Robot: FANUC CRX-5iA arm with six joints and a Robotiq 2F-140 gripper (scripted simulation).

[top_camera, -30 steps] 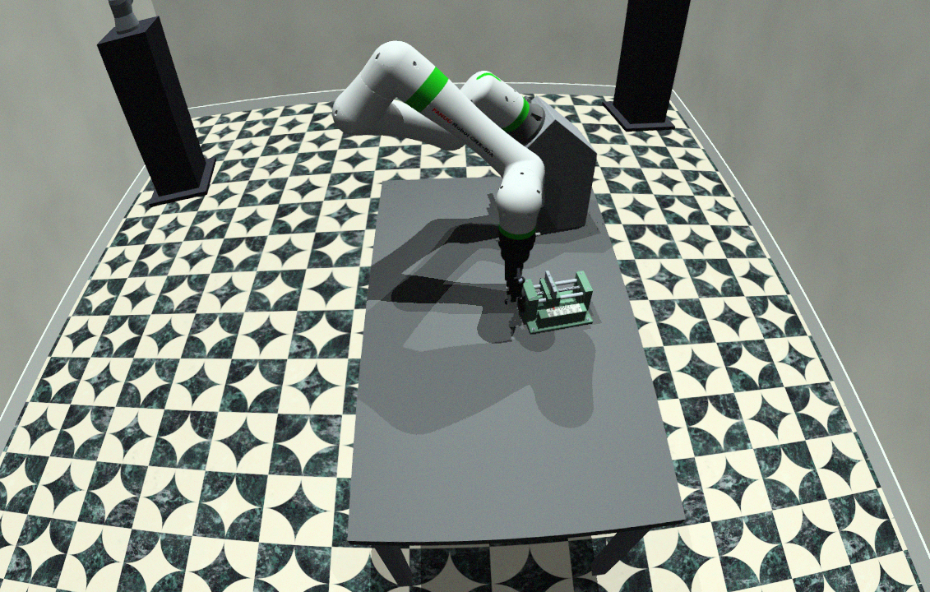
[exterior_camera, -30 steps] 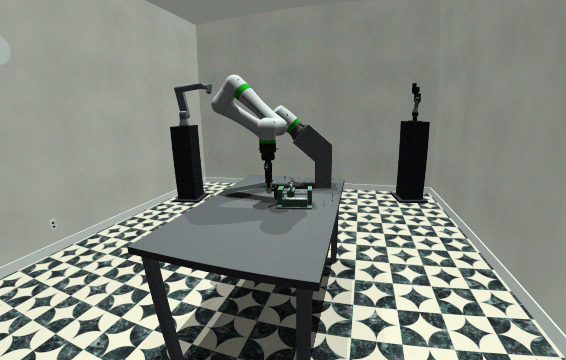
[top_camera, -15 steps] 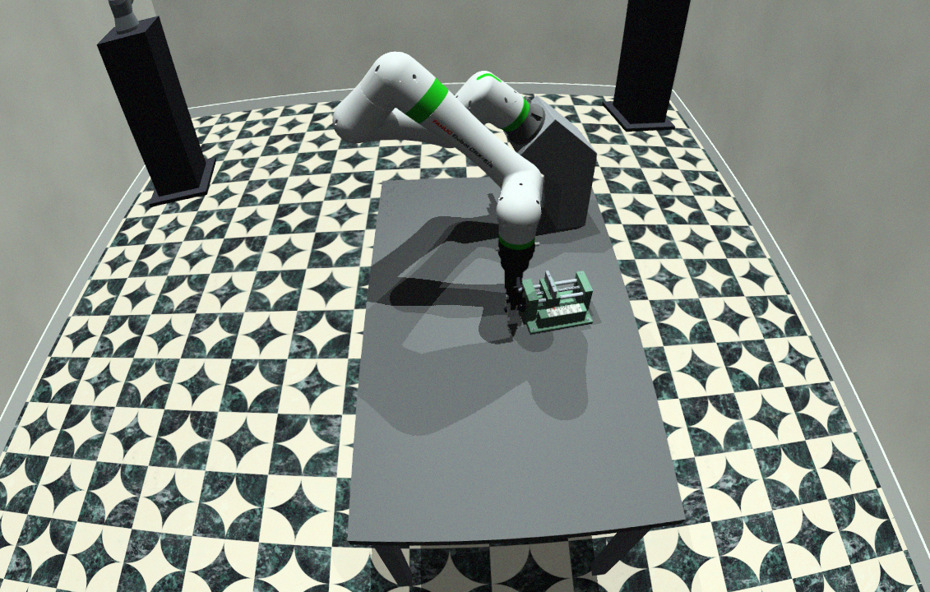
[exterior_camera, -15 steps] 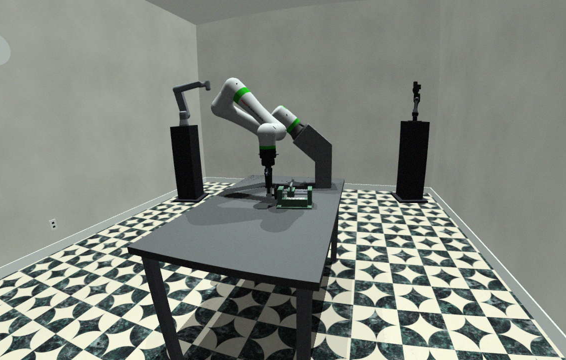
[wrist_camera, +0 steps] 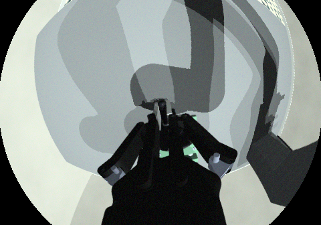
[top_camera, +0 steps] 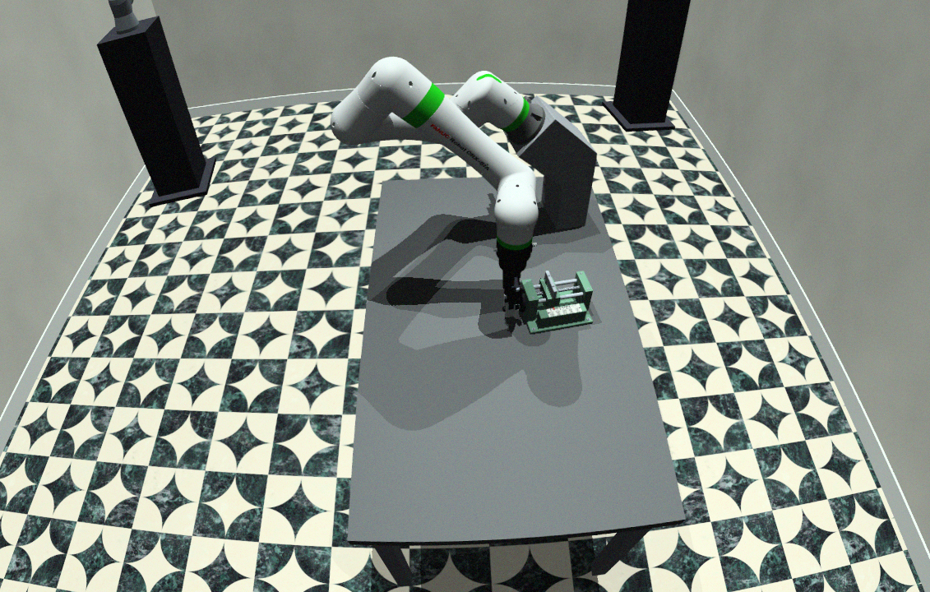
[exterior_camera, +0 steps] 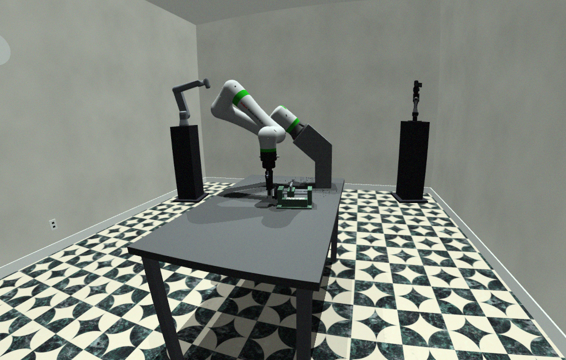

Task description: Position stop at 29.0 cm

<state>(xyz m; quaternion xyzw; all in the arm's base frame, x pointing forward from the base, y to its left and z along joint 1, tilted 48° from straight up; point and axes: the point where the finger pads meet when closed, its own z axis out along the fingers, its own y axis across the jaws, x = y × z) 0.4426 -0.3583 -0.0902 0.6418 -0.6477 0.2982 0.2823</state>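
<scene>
My gripper is now 2 cm to the right of the black handwheel and 1 cm above it. The rest, counted from my hand: green stop fixture: 13 cm to the left, 3 cm above.
</scene>
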